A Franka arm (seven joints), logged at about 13 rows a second.
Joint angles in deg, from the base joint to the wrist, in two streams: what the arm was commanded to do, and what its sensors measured. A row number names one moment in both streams.
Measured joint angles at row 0: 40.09, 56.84, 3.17, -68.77, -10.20, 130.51, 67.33
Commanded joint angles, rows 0 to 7: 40.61, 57.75, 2.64, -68.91, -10.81, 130.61, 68.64; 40.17, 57.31, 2.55, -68.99, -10.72, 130.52, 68.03; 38.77, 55.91, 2.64, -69.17, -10.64, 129.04, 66.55; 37.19, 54.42, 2.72, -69.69, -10.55, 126.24, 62.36; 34.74, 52.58, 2.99, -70.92, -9.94, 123.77, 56.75; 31.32, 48.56, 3.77, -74.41, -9.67, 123.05, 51.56; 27.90, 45.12, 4.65, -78.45, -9.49, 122.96, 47.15; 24.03, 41.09, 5.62, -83.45, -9.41, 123.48, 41.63
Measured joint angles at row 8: 31.26, 51.36, 2.47, -71.02, -10.00, 123.01, 50.14
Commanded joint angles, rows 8 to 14: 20.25, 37.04, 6.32, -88.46, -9.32, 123.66, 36.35; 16.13, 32.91, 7.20, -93.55, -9.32, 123.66, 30.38; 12.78, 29.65, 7.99, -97.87, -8.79, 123.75, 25.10; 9.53, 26.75, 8.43, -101.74, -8.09, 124.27, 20.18; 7.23, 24.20, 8.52, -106.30, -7.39, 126.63, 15.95; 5.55, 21.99, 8.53, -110.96, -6.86, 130.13, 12.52; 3.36, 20.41, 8.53, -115.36, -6.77, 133.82, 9.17
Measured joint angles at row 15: 6.87, 26.85, 6.96, -102.99, -7.61, 127.15, 14.20
